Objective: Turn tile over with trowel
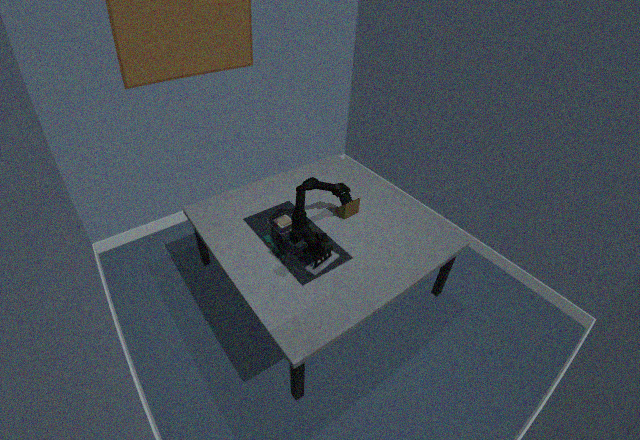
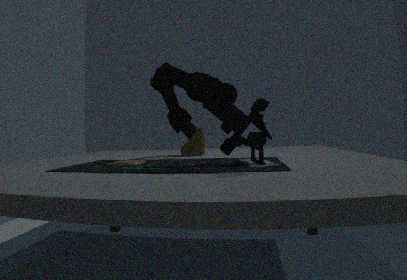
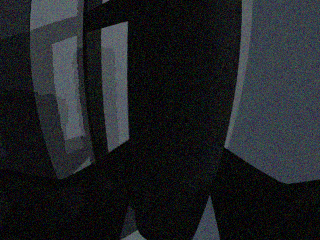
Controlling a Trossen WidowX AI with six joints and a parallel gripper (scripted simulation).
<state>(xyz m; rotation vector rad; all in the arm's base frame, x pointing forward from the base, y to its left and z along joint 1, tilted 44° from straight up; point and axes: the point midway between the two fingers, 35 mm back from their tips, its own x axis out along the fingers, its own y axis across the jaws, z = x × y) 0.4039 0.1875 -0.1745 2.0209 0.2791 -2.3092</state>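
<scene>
Right now my gripper tip is 2 cm to the left of the trowel, 1 cm short of it and 1 cm above it. From my gripper tip the other things lie so: dark mat (28 cm to the right, 7 cm below); tile (43 cm to the right, 5 cm below, 2 cm behind); teal strip (30 cm to the right, 14 cm ahead, 5 cm below).
</scene>
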